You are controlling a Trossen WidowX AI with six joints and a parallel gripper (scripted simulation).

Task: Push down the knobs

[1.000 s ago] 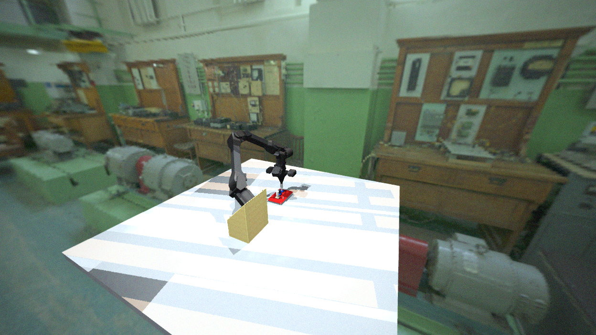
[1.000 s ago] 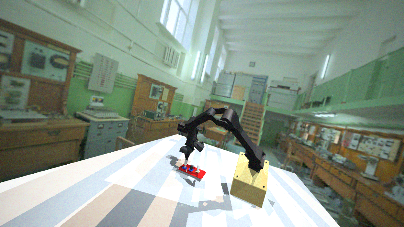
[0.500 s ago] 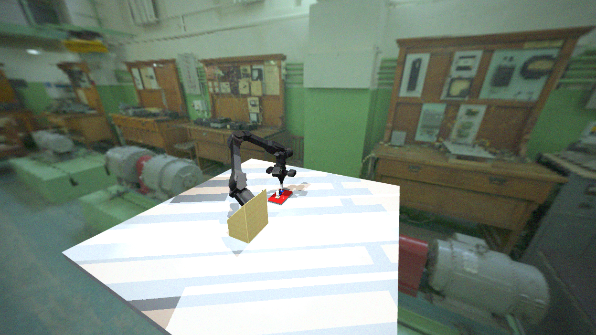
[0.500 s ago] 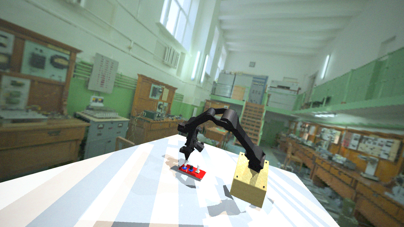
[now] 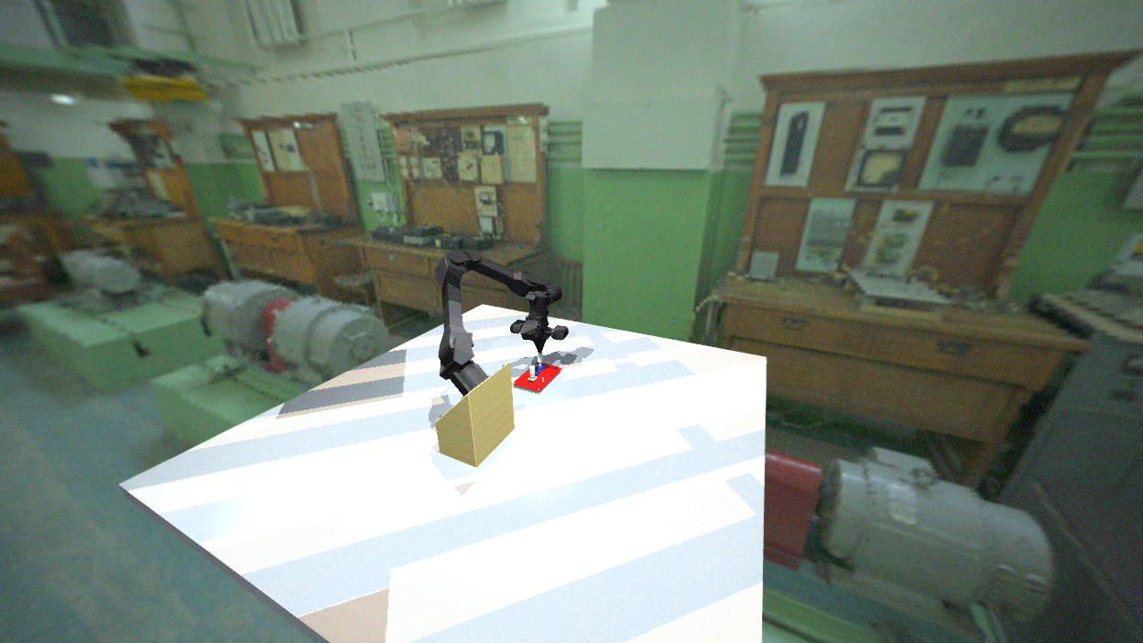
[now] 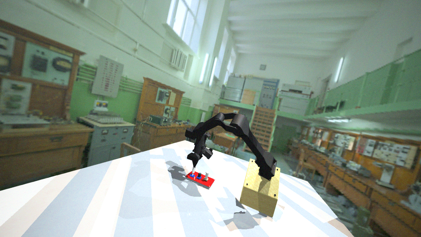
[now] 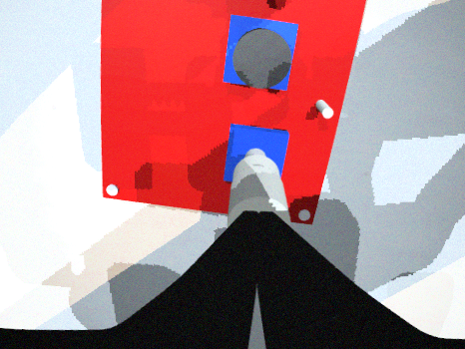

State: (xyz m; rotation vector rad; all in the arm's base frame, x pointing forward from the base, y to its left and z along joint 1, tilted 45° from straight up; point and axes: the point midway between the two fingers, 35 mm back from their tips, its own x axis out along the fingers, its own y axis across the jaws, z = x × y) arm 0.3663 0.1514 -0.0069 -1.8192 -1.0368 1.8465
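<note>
My gripper tip is 80 mm past the beige component, 30 mm to the left of it and 30 mm above it.
</note>
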